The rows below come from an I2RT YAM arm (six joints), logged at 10 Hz.
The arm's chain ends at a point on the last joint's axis. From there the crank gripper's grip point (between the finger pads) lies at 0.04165 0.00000 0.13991 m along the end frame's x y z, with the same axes.
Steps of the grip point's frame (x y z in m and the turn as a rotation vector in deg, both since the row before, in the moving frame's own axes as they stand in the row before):
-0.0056, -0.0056, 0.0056, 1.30, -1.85, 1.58
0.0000, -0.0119, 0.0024, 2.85, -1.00, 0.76
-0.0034, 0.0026, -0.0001, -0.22, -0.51, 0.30
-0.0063, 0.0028, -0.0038, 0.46, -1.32, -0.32
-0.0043, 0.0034, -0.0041, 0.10, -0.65, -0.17
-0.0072, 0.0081, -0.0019, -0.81, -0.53, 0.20
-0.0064, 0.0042, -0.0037, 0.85, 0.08, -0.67
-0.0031, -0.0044, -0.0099, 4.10, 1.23, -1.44
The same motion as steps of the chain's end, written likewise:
-0.0011, -0.0035, 0.0044, 1.30, -1.85, 1.58
0.0024, -0.0055, 0.0019, 2.85, -1.00, 0.76
-0.0022, 0.0018, -0.0005, -0.22, -0.51, 0.30
-0.0031, 0.0042, -0.0047, 0.46, -1.32, -0.32
-0.0027, 0.0038, -0.0046, 0.10, -0.65, -0.17
-0.0059, 0.0060, -0.0023, -0.81, -0.53, 0.20
-0.0066, 0.0068, -0.0036, 0.85, 0.08, -0.67
-0.0060, 0.0067, -0.0086, 4.10, 1.23, -1.44

